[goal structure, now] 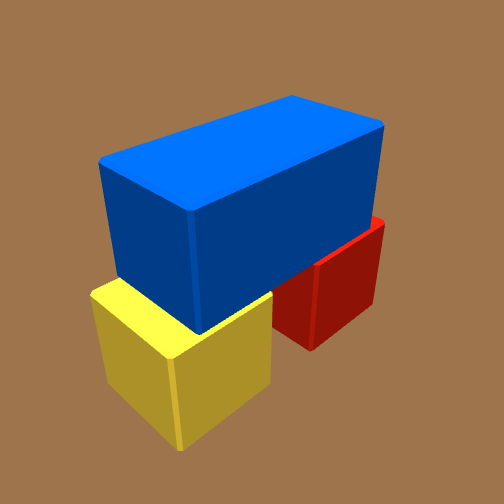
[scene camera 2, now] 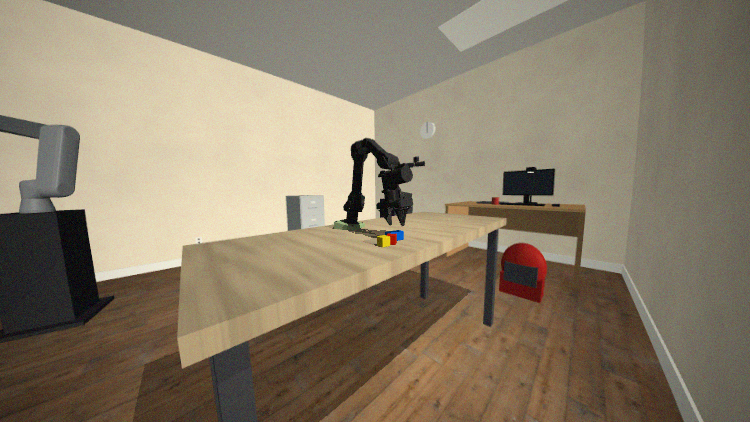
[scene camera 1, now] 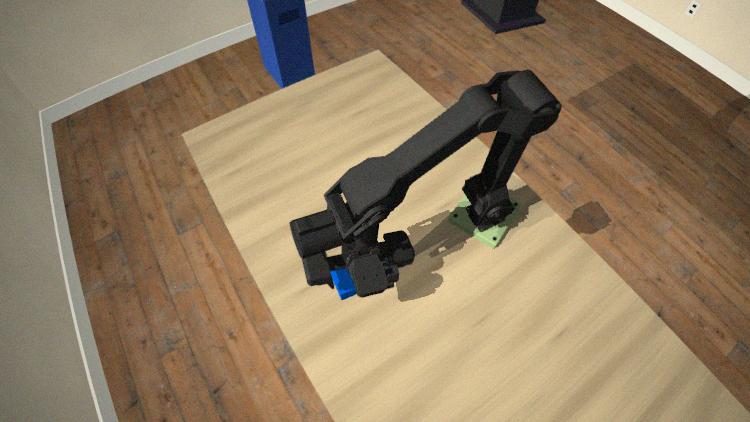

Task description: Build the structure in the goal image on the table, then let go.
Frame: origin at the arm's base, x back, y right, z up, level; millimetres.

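Seen in the pictures: gripper, fingertip midpoint: (scene camera 2: 396, 225); arm's base, origin of the base link: (scene camera 2: 351, 222) (scene camera 1: 485, 214).
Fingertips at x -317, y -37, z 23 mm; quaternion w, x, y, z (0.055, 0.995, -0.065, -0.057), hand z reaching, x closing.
Note:
Offsets run from my fingertips to a thing's top centre. Level surfaces: height alone.
A blue block {dx -20, dy +27, dz -17 mm} (scene camera 1: 344, 283) (scene camera 2: 399, 235) lies on the table {dz -50 mm} (scene camera 1: 498, 325) (scene camera 2: 262, 278), partly hidden by the gripper in scene camera 1. A red block {dx -56, dy +70, dz -17 mm} (scene camera 2: 392, 239) and a yellow block {dx -62, dy +109, dz -17 mm} (scene camera 2: 383, 240) sit close together on the table in scene camera 2, with the blue block just behind the red one. The red and yellow blocks do not show in scene camera 1, where the arm covers that area. My gripper (scene camera 1: 343, 277) (scene camera 2: 396, 222) is open and empty, pointing down. Its fingertips are above the blue block, with a gap below them in scene camera 2.
The arm's green base plate (scene camera 1: 493, 237) (scene camera 2: 344, 225) is on the table behind the blocks. The near table edge lies close to the blocks. A blue cabinet (scene camera 1: 285, 47) stands on the floor beyond the table's short end. A desk (scene camera 2: 524, 220) stands farther away.

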